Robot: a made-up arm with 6 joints. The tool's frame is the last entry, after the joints. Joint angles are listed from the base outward.
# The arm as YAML. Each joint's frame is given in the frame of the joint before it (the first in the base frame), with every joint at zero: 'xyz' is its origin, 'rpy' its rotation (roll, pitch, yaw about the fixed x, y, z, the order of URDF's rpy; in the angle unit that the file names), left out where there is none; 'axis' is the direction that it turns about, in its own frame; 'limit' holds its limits. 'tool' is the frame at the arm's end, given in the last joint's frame.
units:
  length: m
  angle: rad
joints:
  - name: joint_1
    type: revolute
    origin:
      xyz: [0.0, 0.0, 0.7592]
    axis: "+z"
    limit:
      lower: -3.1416
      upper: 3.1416
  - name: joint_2
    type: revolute
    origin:
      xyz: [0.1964, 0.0, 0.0]
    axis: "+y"
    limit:
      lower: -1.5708
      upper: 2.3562
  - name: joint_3
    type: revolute
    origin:
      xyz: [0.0, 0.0, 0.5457]
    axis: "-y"
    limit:
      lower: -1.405
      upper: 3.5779
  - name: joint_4
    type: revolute
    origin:
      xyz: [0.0, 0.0, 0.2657]
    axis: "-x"
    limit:
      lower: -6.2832
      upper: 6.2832
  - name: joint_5
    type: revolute
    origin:
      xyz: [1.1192, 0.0, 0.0]
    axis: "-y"
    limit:
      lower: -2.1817
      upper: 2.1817
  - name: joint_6
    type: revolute
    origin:
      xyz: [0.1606, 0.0, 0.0]
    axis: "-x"
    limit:
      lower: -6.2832
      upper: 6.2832
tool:
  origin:
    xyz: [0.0, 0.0, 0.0]
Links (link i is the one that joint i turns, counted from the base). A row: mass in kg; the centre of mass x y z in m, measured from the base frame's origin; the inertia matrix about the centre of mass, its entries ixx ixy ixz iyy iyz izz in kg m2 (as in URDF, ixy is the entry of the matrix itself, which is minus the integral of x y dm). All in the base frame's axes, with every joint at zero. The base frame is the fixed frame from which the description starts. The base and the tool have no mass.
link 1: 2.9; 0.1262 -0.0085 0.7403; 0.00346 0 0 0.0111 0 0.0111
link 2: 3.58; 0.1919 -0.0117 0.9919; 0.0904 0 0 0.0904 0 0.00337
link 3: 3.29; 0.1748 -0.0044 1.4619; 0.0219 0 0 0.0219 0 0.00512
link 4: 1.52; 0.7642 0.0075 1.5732; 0.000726 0 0 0.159 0 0.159
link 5: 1.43; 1.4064 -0.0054 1.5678; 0.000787 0 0 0.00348 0 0.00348
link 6: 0.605; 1.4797 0.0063 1.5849; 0.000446 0 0 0.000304 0 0.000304
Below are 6 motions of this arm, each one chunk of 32 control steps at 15 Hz.
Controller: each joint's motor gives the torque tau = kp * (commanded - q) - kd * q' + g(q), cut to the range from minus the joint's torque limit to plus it. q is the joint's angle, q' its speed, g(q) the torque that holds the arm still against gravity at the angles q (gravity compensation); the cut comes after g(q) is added. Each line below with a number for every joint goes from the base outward.
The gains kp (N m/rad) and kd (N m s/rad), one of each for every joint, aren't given. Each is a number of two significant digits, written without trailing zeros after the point. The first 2 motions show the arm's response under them.
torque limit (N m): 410 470 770 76 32 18
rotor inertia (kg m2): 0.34 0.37 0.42 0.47 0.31 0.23
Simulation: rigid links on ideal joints. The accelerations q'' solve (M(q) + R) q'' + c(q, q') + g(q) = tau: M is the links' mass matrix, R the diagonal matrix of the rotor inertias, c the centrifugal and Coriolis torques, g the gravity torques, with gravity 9.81 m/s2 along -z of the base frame. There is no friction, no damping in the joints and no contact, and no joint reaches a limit. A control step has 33 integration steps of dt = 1/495 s. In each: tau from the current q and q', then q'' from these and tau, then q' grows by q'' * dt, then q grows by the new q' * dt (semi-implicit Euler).
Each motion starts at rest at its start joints. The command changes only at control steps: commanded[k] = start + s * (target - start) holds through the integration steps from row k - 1 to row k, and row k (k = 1, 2, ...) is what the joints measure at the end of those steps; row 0 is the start. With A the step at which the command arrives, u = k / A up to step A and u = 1 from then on. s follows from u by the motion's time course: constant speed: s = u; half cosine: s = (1 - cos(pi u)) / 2; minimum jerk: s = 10 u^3 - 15 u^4 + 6 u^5; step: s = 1 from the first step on.
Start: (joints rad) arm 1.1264 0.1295 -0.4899 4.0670 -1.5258 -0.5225
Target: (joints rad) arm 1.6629 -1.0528 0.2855 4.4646 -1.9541 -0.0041
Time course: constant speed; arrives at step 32
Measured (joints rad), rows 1 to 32:
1: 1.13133 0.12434 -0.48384 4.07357 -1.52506 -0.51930
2: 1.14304 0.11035 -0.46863 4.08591 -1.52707 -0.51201
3: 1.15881 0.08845 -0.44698 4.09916 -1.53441 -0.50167
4: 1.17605 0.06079 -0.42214 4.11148 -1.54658 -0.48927
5: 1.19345 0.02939 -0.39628 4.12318 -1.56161 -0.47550
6: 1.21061 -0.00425 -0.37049 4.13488 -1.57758 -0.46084
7: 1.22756 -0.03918 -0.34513 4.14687 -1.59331 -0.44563
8: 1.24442 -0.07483 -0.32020 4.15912 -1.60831 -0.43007
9: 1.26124 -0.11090 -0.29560 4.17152 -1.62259 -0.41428
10: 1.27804 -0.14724 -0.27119 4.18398 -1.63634 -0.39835
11: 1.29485 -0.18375 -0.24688 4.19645 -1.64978 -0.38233
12: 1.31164 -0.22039 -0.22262 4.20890 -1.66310 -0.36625
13: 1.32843 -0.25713 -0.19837 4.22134 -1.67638 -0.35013
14: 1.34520 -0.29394 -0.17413 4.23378 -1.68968 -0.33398
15: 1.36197 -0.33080 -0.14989 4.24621 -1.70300 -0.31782
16: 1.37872 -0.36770 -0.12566 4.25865 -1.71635 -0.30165
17: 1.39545 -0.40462 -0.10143 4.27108 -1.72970 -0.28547
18: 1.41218 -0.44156 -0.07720 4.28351 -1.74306 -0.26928
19: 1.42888 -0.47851 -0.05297 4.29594 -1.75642 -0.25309
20: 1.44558 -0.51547 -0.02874 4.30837 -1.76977 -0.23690
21: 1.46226 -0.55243 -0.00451 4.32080 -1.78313 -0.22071
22: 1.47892 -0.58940 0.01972 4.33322 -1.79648 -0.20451
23: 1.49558 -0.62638 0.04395 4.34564 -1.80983 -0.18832
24: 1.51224 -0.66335 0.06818 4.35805 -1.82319 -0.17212
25: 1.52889 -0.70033 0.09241 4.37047 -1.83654 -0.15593
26: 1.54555 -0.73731 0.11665 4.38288 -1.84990 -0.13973
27: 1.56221 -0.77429 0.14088 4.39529 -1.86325 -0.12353
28: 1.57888 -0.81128 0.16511 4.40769 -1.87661 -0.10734
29: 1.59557 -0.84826 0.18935 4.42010 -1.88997 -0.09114
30: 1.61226 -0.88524 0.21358 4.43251 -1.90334 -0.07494
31: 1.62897 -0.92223 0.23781 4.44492 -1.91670 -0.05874
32: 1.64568 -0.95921 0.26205 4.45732 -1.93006 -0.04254
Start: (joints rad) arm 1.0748 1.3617 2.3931 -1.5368 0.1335 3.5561
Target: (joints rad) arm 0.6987 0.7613 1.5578 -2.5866 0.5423 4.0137
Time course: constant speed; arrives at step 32
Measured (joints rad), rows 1 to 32:
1: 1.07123 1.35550 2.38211 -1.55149 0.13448 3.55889
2: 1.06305 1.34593 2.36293 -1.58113 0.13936 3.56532
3: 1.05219 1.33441 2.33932 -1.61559 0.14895 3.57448
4: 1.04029 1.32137 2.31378 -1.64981 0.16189 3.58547
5: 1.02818 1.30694 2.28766 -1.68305 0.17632 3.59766
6: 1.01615 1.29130 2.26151 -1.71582 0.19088 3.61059
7: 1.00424 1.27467 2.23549 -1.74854 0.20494 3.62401
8: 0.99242 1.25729 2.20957 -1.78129 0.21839 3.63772
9: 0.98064 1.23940 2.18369 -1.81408 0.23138 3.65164
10: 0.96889 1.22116 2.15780 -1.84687 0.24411 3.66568
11: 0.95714 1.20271 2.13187 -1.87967 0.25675 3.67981
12: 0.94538 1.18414 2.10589 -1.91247 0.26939 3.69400
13: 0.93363 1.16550 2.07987 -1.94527 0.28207 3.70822
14: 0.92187 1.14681 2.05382 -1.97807 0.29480 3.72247
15: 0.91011 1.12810 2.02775 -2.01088 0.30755 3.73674
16: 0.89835 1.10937 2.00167 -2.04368 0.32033 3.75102
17: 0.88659 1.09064 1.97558 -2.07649 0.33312 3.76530
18: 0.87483 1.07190 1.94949 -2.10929 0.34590 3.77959
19: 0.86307 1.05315 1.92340 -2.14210 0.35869 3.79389
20: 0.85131 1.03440 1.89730 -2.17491 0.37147 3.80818
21: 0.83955 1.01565 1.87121 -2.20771 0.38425 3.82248
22: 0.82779 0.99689 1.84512 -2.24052 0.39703 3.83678
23: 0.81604 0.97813 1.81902 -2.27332 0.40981 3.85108
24: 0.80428 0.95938 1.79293 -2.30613 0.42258 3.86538
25: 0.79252 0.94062 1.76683 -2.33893 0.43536 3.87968
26: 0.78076 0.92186 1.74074 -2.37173 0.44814 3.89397
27: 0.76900 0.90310 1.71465 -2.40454 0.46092 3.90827
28: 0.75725 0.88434 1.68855 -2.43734 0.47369 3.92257
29: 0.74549 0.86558 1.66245 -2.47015 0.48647 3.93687
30: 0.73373 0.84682 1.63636 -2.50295 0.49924 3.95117
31: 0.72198 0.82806 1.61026 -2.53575 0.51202 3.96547
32: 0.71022 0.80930 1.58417 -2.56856 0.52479 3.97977
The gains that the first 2 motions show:
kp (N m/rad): 1300 940 1100 170 43 39
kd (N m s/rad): 130 190 110 12 5.4 7.5
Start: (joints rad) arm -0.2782 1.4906 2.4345 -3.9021 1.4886 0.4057
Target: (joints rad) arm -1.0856 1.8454 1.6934 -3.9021 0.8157 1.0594
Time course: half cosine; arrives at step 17
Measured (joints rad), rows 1 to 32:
1: -0.28012 1.49056 2.43244 -3.90291 1.48762 0.40677
2: -0.28853 1.49125 2.42417 -3.90516 1.48271 0.41137
3: -0.30746 1.49440 2.40639 -3.90782 1.47021 0.42182
4: -0.33843 1.50148 2.37752 -3.90970 1.44764 0.43956
5: -0.38099 1.51335 2.33757 -3.91045 1.41412 0.46518
6: -0.43367 1.53017 2.28766 -3.91035 1.37020 0.49857
7: -0.49464 1.55164 2.22962 -3.90973 1.31751 0.53908
8: -0.56196 1.57712 2.16563 -3.90879 1.25829 0.58563
9: -0.63366 1.60577 2.09806 -3.90755 1.19507 0.63683
10: -0.70769 1.63661 2.02935 -3.90602 1.13038 0.69107
11: -0.78184 1.66859 1.96191 -3.90423 1.06668 0.74656
12: -0.85373 1.70063 1.89806 -3.90227 1.00624 0.80146
13: -0.92083 1.73164 1.83994 -3.90027 0.95114 0.85393
14: -0.98055 1.76060 1.78946 -3.89837 0.90319 0.90219
15: -1.03039 1.78656 1.74824 -3.89671 0.86392 0.94461
16: -1.06817 1.80865 1.71759 -3.89538 0.83455 0.97975
17: -1.09221 1.82615 1.69851 -3.89442 0.81590 1.00644
18: -1.10272 1.83821 1.68957 -3.89441 0.80732 1.02490
19: -1.10298 1.84493 1.68706 -3.89592 0.80603 1.03702
20: -1.09778 1.84772 1.68775 -3.89837 0.80858 1.04487
21: -1.09133 1.84821 1.68953 -3.90072 0.81230 1.04993
22: -1.08619 1.84765 1.69127 -3.90230 0.81554 1.05319
23: -1.08332 1.84683 1.69253 -3.90300 0.81757 1.05531
24: -1.08252 1.84612 1.69326 -3.90305 0.81829 1.05669
25: -1.08304 1.84565 1.69359 -3.90277 0.81802 1.05761
26: -1.08410 1.84540 1.69366 -3.90243 0.81722 1.05823
27: -1.08511 1.84530 1.69362 -3.90215 0.81634 1.05864
28: -1.08579 1.84529 1.69355 -3.90200 0.81566 1.05891
29: -1.08609 1.84531 1.69348 -3.90196 0.81528 1.05909
30: -1.08610 1.84534 1.69343 -3.90199 0.81518 1.05921
31: -1.08595 1.84537 1.69341 -3.90203 0.81527 1.05928
32: -1.08576 1.84539 1.69339 -3.90208 0.81544 1.05932

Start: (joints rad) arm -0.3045 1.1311 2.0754 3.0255 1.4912 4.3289
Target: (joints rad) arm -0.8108 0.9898 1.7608 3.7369 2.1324 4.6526
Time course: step
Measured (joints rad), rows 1 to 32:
1: -0.42749 1.07435 1.94156 3.25909 1.62382 4.39371
2: -0.62693 1.06558 1.83169 3.60472 1.81318 4.47492
3: -0.76505 1.06818 1.77217 3.76861 1.95518 4.53452
4: -0.82779 1.06090 1.75249 3.78858 2.04090 4.57482
5: -0.83982 1.04592 1.75188 3.76468 2.08874 4.60160
6: -0.83030 1.02970 1.75656 3.74465 2.11579 4.61931
7: -0.81852 1.01604 1.76077 3.73615 2.13125 4.63097
8: -0.81161 1.00601 1.76309 3.73466 2.13906 4.63861
9: -0.80934 0.99933 1.76379 3.73562 2.14145 4.64358
10: -0.80942 0.99522 1.76354 3.73669 2.14050 4.64679
11: -0.81009 0.99284 1.76290 3.73722 2.13812 4.64886
12: -0.81061 0.99154 1.76222 3.73729 2.13569 4.65018
13: -0.81085 0.99086 1.76166 3.73717 2.13387 4.65103
14: -0.81089 0.99050 1.76127 3.73702 2.13278 4.65158
15: -0.81086 0.99029 1.76104 3.73693 2.13228 4.65194
16: -0.81083 0.99015 1.76091 3.73689 2.13214 4.65217
17: -0.81081 0.99006 1.76085 3.73689 2.13218 4.65232
18: -0.81080 0.98998 1.76083 3.73689 2.13227 4.65242
19: -0.81080 0.98992 1.76082 3.73690 2.13234 4.65248
20: -0.81080 0.98988 1.76082 3.73690 2.13239 4.65252
21: -0.81080 0.98985 1.76081 3.73690 2.13242 4.65255
22: -0.81080 0.98983 1.76081 3.73690 2.13242 4.65257
23: -0.81080 0.98982 1.76081 3.73690 2.13242 4.65258
24: -0.81080 0.98981 1.76081 3.73690 2.13241 4.65259
25: -0.81080 0.98981 1.76080 3.73690 2.13241 4.65259
26: -0.81080 0.98980 1.76080 3.73690 2.13240 4.65259
27: -0.81080 0.98980 1.76080 3.73690 2.13240 4.65260
28: -0.81080 0.98980 1.76080 3.73690 2.13240 4.65260
29: -0.81080 0.98980 1.76080 3.73690 2.13240 4.65260
30: -0.81080 0.98980 1.76080 3.73690 2.13240 4.65260
31: -0.81080 0.98980 1.76080 3.73690 2.13240 4.65260
32: -0.81080 0.98980 1.76080 3.73690 2.13240 4.65260

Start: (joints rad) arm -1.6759 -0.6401 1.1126 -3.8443 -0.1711 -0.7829
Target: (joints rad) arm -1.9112 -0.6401 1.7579 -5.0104 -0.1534 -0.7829
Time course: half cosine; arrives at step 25
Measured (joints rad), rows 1 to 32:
1: -1.67632 -0.63980 1.11355 -3.84638 -0.17092 -0.78289
2: -1.67785 -0.63896 1.11716 -3.85468 -0.17023 -0.78284
3: -1.68086 -0.63779 1.12463 -3.87180 -0.16898 -0.78278
4: -1.68549 -0.63660 1.13662 -3.89809 -0.16749 -0.78271
5: -1.69174 -0.63562 1.15331 -3.93296 -0.16613 -0.78266
6: -1.69956 -0.63498 1.17461 -3.97566 -0.16516 -0.78262
7: -1.70883 -0.63471 1.20017 -4.02545 -0.16462 -0.78260
8: -1.71942 -0.63478 1.22956 -4.08156 -0.16444 -0.78260
9: -1.73118 -0.63511 1.26226 -4.14312 -0.16445 -0.78261
10: -1.74391 -0.63566 1.29771 -4.20915 -0.16451 -0.78264
11: -1.75743 -0.63634 1.33532 -4.27863 -0.16447 -0.78268
12: -1.77153 -0.63712 1.37450 -4.35044 -0.16426 -0.78272
13: -1.78599 -0.63796 1.41460 -4.42347 -0.16382 -0.78277
14: -1.80058 -0.63883 1.45502 -4.49656 -0.16314 -0.78282
15: -1.81509 -0.63971 1.49511 -4.56856 -0.16223 -0.78287
16: -1.82928 -0.64058 1.53424 -4.63833 -0.16109 -0.78292
17: -1.84293 -0.64143 1.57180 -4.70477 -0.15978 -0.78297
18: -1.85581 -0.64224 1.60721 -4.76684 -0.15833 -0.78301
19: -1.86773 -0.64300 1.63990 -4.82356 -0.15681 -0.78304
20: -1.87849 -0.64370 1.66936 -4.87403 -0.15528 -0.78307
21: -1.88792 -0.64433 1.69513 -4.91746 -0.15379 -0.78309
22: -1.89585 -0.64488 1.71680 -4.95316 -0.15243 -0.78310
23: -1.90216 -0.64536 1.73403 -4.98057 -0.15123 -0.78311
24: -1.90675 -0.64575 1.74655 -4.99925 -0.15025 -0.78312
25: -1.90954 -0.64606 1.75416 -5.00892 -0.14951 -0.78312
26: -1.91081 -0.64599 1.75768 -5.01149 -0.14928 -0.78312
27: -1.91121 -0.64533 1.75880 -5.01111 -0.14977 -0.78309
28: -1.91128 -0.64427 1.75877 -5.01051 -0.15079 -0.78305
29: -1.91125 -0.64311 1.75837 -5.01032 -0.15191 -0.78301
30: -1.91121 -0.64209 1.75797 -5.01035 -0.15282 -0.78297
31: -1.91119 -0.64130 1.75772 -5.01040 -0.15340 -0.78294
32: -1.91118 -0.64076 1.75762 -5.01043 -0.15367 -0.78291

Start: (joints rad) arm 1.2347 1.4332 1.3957 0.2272 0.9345 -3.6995
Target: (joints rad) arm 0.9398 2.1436 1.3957 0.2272 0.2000 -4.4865
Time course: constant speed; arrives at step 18
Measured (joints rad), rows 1 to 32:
1: 1.23181 1.43964 1.39975 0.22795 0.92909 -3.70842
2: 1.22330 1.45395 1.40323 0.22876 0.91280 -3.72849
3: 1.20953 1.47581 1.40459 0.22881 0.88480 -3.75664
4: 1.19228 1.50398 1.40401 0.22823 0.84732 -3.79013
5: 1.17348 1.53685 1.40231 0.22751 0.80384 -3.82712
6: 1.15459 1.57287 1.40025 0.22698 0.75772 -3.86640
7: 1.13636 1.61078 1.39837 0.22675 0.71140 -3.90720
8: 1.11899 1.64970 1.39691 0.22675 0.66621 -3.94900
9: 1.10234 1.68905 1.39593 0.22686 0.62258 -3.99147
10: 1.08611 1.72853 1.39536 0.22699 0.58036 -4.03439
11: 1.07004 1.76800 1.39509 0.22709 0.53917 -4.07759
12: 1.05392 1.80742 1.39500 0.22714 0.49856 -4.12098
13: 1.03767 1.84680 1.39501 0.22715 0.45821 -4.16449
14: 1.02127 1.88616 1.39506 0.22714 0.41788 -4.20808
15: 1.00477 1.92552 1.39511 0.22712 0.37748 -4.25171
16: 0.98821 1.96490 1.39515 0.22710 0.33697 -4.29537
17: 0.97165 2.00430 1.39517 0.22709 0.29637 -4.33905
18: 0.95512 2.04372 1.39518 0.22709 0.25571 -4.38275
19: 0.94169 2.07675 1.39111 0.22695 0.21970 -4.41746
20: 0.93433 2.10201 1.38754 0.22688 0.19391 -4.44096
21: 0.93251 2.11979 1.38606 0.22699 0.17991 -4.45644
22: 0.93405 2.13124 1.38653 0.22717 0.17596 -4.46663
23: 0.93670 2.13791 1.38820 0.22730 0.17861 -4.47339
24: 0.93899 2.14135 1.39029 0.22736 0.18432 -4.47787
25: 0.94034 2.14282 1.39226 0.22735 0.19041 -4.48086
26: 0.94079 2.14326 1.39381 0.22731 0.19536 -4.48283
27: 0.94068 2.14327 1.39486 0.22726 0.19865 -4.48412
28: 0.94033 2.14318 1.39547 0.22721 0.20042 -4.48497
29: 0.94000 2.14312 1.39576 0.22719 0.20107 -4.48551
30: 0.93978 2.14314 1.39585 0.22718 0.20107 -4.48586
31: 0.93968 2.14321 1.39583 0.22718 0.20078 -4.48608
32: 0.93968 2.14331 1.39578 0.22719 0.20044 -4.48623

